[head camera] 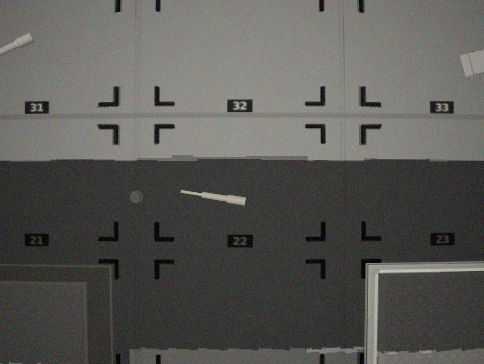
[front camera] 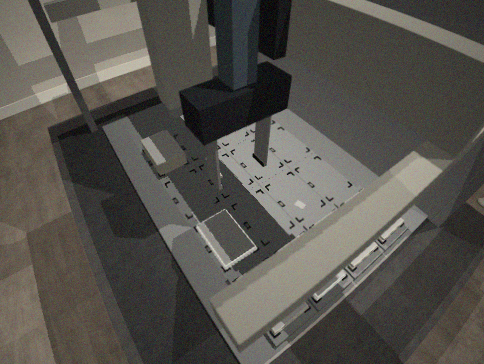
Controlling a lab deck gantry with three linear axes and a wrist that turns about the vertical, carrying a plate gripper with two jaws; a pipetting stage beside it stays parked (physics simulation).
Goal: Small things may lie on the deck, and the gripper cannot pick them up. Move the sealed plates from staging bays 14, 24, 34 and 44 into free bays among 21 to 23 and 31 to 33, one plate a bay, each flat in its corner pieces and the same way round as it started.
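Frame: origin at the robot's base, x ahead, y left, z up, level; centimetres.
Where they show: gripper, between the fingertips: (front camera: 238,171); robot's base, origin of its link: (front camera: 143,150).
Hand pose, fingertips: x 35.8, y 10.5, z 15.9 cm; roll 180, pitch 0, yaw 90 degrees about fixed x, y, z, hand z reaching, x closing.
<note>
Each offset is from my fingertips to the centre of the thing. "*": to the spot under its first point.
My gripper (front camera: 239,175) hangs over the middle of the deck in the front camera view, its two jaws wide apart with nothing between them. Whitish plates show in part under the pale beam in the front view, in the row of staging bays: one at the lower left (front camera: 291,320), then others {dx +19.8, dy +4.5, dz -13.7 cm} (front camera: 330,286) {dx +19.8, dy +15.2, dz -13.7 cm} (front camera: 363,256) {dx +19.8, dy +25.9, dz -13.7 cm} (front camera: 392,231) towards the right. The beam and shadow hide much of them. Bays 21, 22, 23, 31, 32 and 33 show in part in the head view, with no plate in the parts seen.
A tall box {dx -29.4, dy -6.2, dz -13.8 cm} (front camera: 167,152) (head camera: 42,320) stands below bay 21 in the head view. A light-rimmed plate {dx +3.4, dy -6.2, dz -15.2 cm} (front camera: 227,237) (head camera: 425,315) lies below bay 23. Small things lie about: a pale tip {* dx -14.9, dy +3.4, dz -15.4 cm} (head camera: 215,197) in bay 22, another tip {* dx -30.7, dy +15.5, dz -15.3 cm} (head camera: 17,44) in bay 31, a disc {dx -21.2, dy +3.4, dz -15.7 cm} (head camera: 136,196), and a white piece {dx +6.4, dy +14.3, dz -15.9 cm} (front camera: 299,204) (head camera: 474,63) in bay 33.
</note>
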